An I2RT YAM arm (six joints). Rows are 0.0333 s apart.
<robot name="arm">
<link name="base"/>
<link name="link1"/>
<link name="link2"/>
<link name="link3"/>
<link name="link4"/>
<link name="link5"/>
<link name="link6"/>
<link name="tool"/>
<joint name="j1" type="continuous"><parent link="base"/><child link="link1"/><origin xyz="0 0 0.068" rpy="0 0 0"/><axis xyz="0 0 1"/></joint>
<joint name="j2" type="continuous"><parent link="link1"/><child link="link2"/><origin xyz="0.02 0.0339 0.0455" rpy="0 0 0"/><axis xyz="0 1 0"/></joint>
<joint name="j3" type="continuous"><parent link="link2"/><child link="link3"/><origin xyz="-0.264 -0.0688 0" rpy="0 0 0"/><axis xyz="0 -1 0"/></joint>
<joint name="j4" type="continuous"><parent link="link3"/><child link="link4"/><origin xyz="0.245 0.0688 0.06" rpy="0 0 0"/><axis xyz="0 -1 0"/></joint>
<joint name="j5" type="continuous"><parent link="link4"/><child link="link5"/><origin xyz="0.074 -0.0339 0.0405" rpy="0 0 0"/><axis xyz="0 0 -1"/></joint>
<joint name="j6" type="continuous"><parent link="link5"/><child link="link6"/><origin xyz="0.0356 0 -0.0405" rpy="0 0 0"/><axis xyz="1 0 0"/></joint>
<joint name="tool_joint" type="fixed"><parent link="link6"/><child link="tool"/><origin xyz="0 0 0" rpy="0 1.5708 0"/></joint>
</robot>
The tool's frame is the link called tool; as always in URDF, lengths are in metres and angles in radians. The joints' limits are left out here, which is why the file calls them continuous.
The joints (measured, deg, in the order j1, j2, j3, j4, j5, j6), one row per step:
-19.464 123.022 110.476 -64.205 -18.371 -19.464
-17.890 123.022 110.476 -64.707 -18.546 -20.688
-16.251 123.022 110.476 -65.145 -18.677 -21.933
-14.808 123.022 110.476 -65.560 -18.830 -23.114
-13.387 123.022 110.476 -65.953 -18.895 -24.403
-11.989 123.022 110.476 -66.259 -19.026 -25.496
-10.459 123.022 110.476 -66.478 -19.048 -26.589
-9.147 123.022 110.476 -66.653 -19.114 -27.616
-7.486 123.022 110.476 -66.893 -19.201 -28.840
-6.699 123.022 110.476 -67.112 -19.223 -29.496
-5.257 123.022 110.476 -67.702 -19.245 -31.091
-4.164 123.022 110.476 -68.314 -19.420 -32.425
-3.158 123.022 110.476 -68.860 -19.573 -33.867
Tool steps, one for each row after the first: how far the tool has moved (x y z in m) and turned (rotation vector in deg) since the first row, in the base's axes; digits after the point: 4 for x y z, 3 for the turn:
0.0027 0.0120 -0.0002 -0.049 0.137 2.745
0.0054 0.0244 -0.0003 -0.161 0.215 5.564
0.0073 0.0354 -0.0005 -0.236 0.272 8.132
0.0090 0.0462 -0.0006 -0.424 0.301 10.760
0.0105 0.0569 -0.0007 -0.517 0.269 13.197
0.0121 0.0685 -0.0008 -0.735 0.181 15.745
0.0132 0.0785 -0.0008 -0.902 0.049 18.021
0.0143 0.0911 -0.0009 -1.076 -0.090 20.833
0.0145 0.0971 -0.0009 -1.162 -0.073 22.234
0.0142 0.1082 -0.0011 -1.375 0.031 25.163
0.0136 0.1166 -0.0013 -1.359 0.177 27.529
0.0128 0.1244 -0.0014 -1.401 0.229 29.902

